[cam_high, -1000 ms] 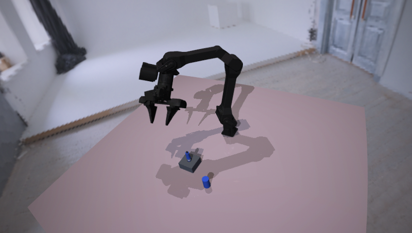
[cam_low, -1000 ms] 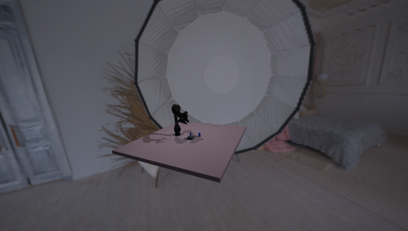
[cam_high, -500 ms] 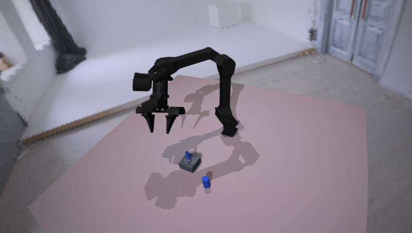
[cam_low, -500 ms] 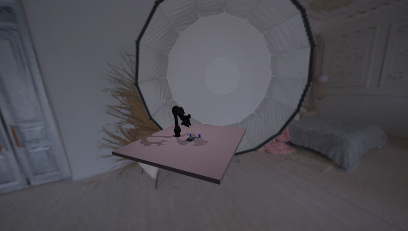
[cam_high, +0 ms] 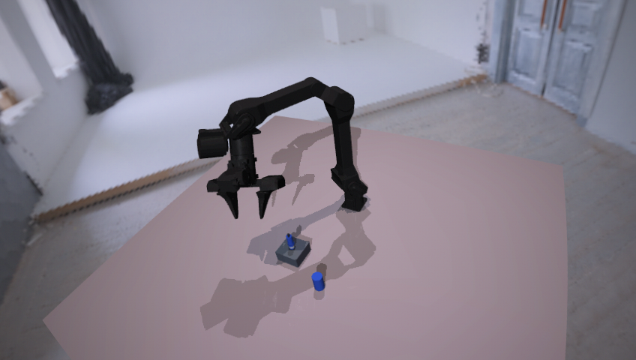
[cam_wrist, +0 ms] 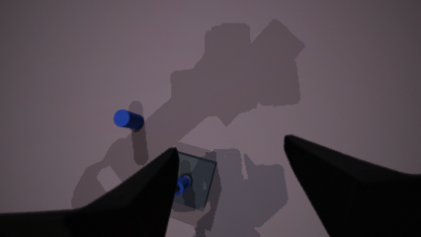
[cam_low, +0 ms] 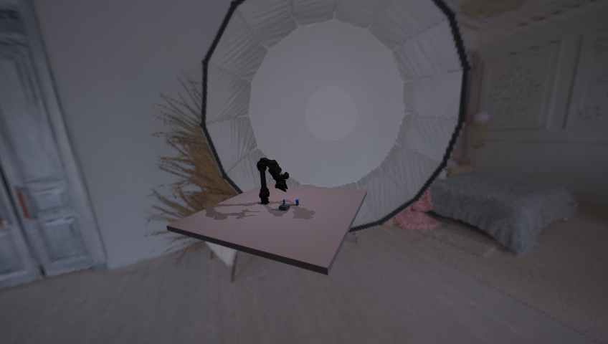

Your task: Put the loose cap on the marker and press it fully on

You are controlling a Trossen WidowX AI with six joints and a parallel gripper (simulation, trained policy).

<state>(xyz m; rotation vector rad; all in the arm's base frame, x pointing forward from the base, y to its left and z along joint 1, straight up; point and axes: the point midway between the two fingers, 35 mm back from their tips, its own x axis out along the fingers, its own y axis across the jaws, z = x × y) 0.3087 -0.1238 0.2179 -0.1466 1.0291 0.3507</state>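
Now: the blue cap 170 mm to the left of my gripper tip and 160 mm below it. Round my gripper tip: dark grey holder block: 170 mm below, 70 mm behind, 50 mm to the left.
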